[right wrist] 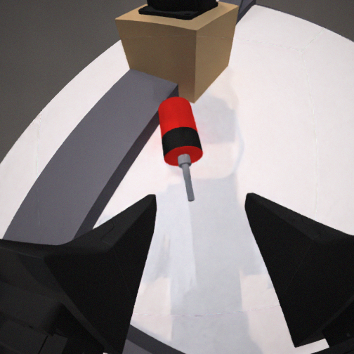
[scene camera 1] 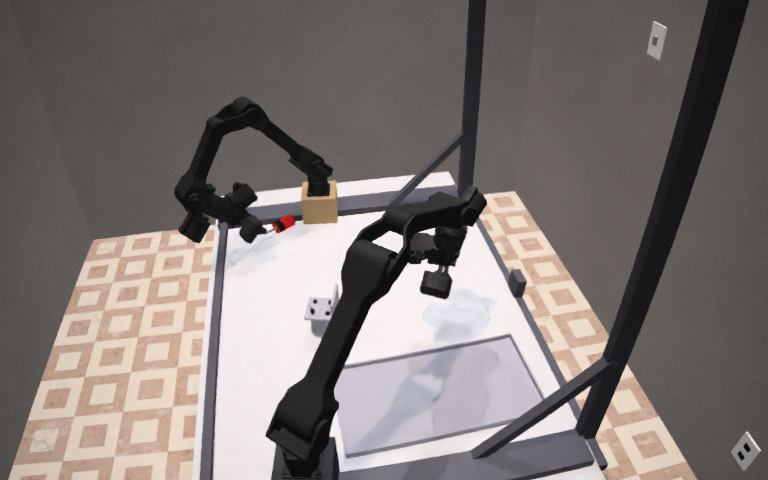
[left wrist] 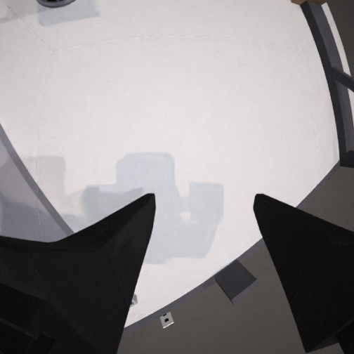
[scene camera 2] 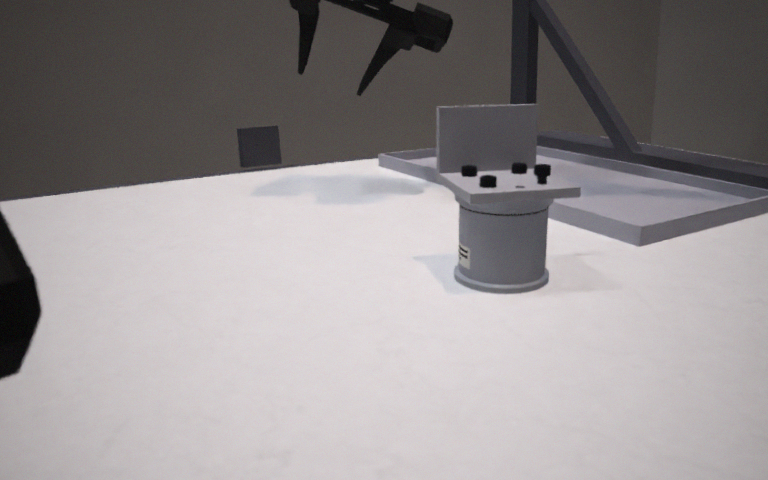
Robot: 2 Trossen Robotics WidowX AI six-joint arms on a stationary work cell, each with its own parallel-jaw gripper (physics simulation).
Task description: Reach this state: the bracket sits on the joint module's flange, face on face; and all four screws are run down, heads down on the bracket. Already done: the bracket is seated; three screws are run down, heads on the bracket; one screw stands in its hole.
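Where they show: left gripper, fingertip midpoint: [scene camera 1: 436, 273] [scene camera 2: 329, 84]; left arm's base, link origin: [scene camera 1: 303, 461]; right arm's base, link origin: [scene camera 1: 318, 190].
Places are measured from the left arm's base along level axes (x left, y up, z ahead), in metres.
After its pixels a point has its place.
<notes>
The grey bracket [scene camera 1: 320, 302] {x 0.010, y -0.050, z 0.438 m} [scene camera 2: 485, 138] {x -0.023, y -0.029, z 0.420 m} sits flat on the flange of the upright joint module [scene camera 2: 502, 243] {x 0.032, y -0.085, z 0.433 m}. Three screws [scene camera 2: 468, 170] {x -0.009, y -0.047, z 0.439 m} [scene camera 2: 488, 181] {x 0.027, y -0.047, z 0.441 m} [scene camera 2: 519, 168] {x -0.005, y -0.048, z 0.403 m} have their heads down on the bracket. The fourth screw [scene camera 2: 542, 170] {x 0.029, y -0.043, z 0.406 m} stands upright in its hole at the right, its head raised and some shank showing. The red and black screwdriver [scene camera 1: 283, 223] {x 0.152, y -0.089, z 0.807 m} [right wrist: 180, 117] lies on the table, its shaft pointing towards my right gripper [right wrist: 201, 200], which is open and empty above the table. My left gripper [scene camera 2: 329, 83] {x -0.256, y -0.001, z 0.477 m} [left wrist: 205, 200] is open and empty, high above the table, away from the bracket.
A shallow grey tray [scene camera 1: 425, 350] {x -0.225, y -0.102, z 0.334 m} [scene camera 2: 640, 234] {x -0.014, y -0.108, z 0.290 m} lies behind the module in scene camera 2. The tan block [scene camera 1: 319, 208] {x 0.049, y -0.063, z 0.841 m} [right wrist: 160, 50] under the right arm's base stands close to the screwdriver's handle. A dark rail [right wrist: 75, 155] runs beside the screwdriver. Frame posts [scene camera 1: 474, 90] {x -0.389, y 0.249, z 0.943 m} rise at the table's side.
</notes>
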